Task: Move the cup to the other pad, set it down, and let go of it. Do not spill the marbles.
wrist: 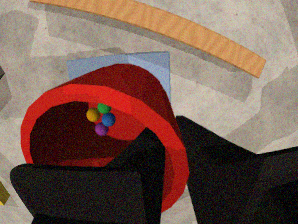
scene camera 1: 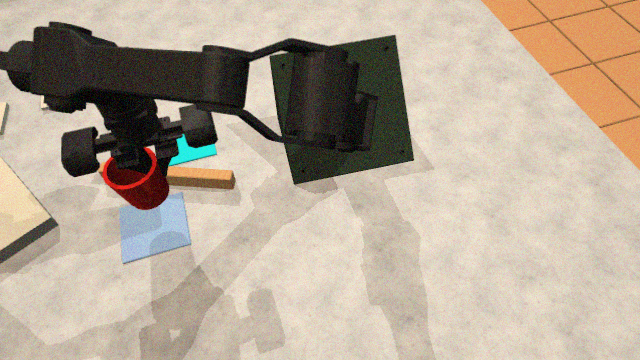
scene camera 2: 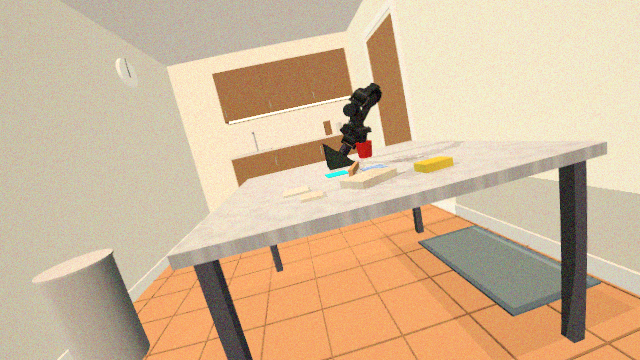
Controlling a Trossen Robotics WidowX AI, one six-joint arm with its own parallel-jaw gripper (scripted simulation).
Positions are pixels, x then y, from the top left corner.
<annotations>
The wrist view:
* my gripper: 169, 124
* red cup: 56, 131
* light blue pad: 158, 62
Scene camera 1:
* my gripper: 161, 174
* red cup: 145, 192
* wooden bar: 176, 176
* light blue pad: 144, 233
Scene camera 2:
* tan board: 363, 180
</annotations>
